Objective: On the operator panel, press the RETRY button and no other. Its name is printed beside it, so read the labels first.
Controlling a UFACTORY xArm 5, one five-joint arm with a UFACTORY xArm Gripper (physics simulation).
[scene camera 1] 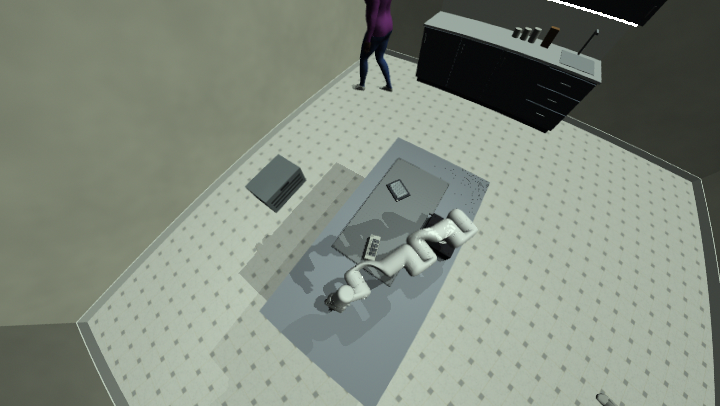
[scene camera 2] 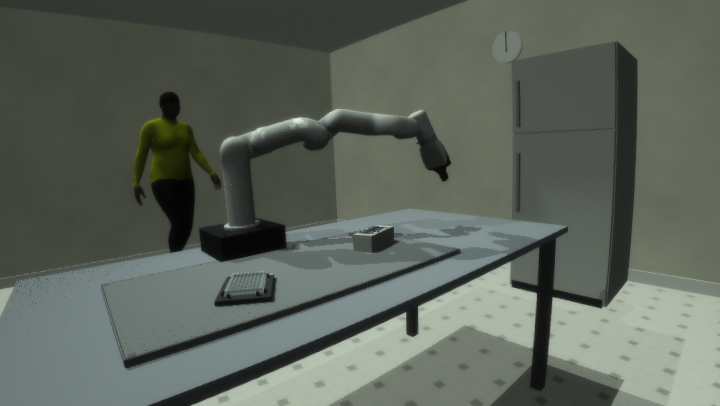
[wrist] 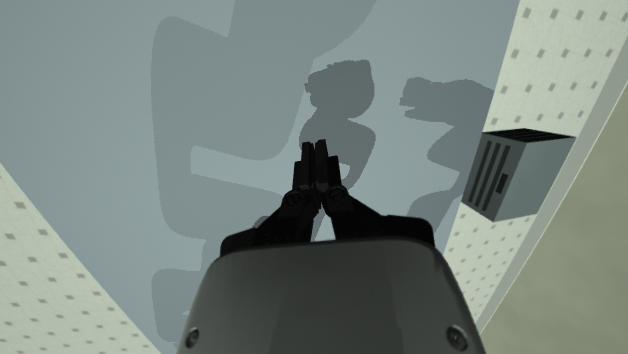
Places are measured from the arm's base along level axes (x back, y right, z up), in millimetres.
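Where they show: gripper, fingertip midpoint: [scene camera 1: 331, 308] [scene camera 2: 445, 179] [wrist: 317, 155]; arm's base, origin of the base link: [scene camera 2: 242, 226].
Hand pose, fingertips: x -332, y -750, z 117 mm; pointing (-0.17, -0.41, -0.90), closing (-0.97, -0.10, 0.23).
Observation:
Things, the pixels of their centre, and the offset from my fingertips. Level surfaces: height alone.
- operator panel, body centre: [scene camera 2: 374, 237] [scene camera 1: 372, 248] dx -11, dy +434, dz -163 mm
- dark tray with a light grid, body centre: [scene camera 2: 246, 283] [scene camera 1: 398, 189] dx -91, dy +932, dz -172 mm
- grey board, its level: dz -191 mm
- blue-grey table, its level: dz -204 mm
The operator panel [scene camera 1: 372, 247] [scene camera 2: 373, 239] is a small pale box with several dark buttons or marks on its top face. It stands near one end of the grey board. Its labels are too small to read, so I cannot tell which button is RETRY. The panel does not show in the wrist view. My gripper [scene camera 2: 443, 177] [wrist: 317, 155] is shut and empty, its black fingertips together. It hangs high above the bare table part beyond the board's end, away from the panel. In scene camera 1 the fingers are mostly hidden under the wrist.
A dark tray with a light grid [scene camera 1: 398, 190] [scene camera 2: 246, 284] lies on the grey board [scene camera 1: 347, 232] [scene camera 2: 166, 322]. The board lies on the blue-grey table [scene camera 1: 378, 363] [scene camera 2: 413, 221] [wrist: 90, 100]. A grey cabinet [scene camera 1: 276, 181] [wrist: 520, 175] stands on the floor. People stand away from the table.

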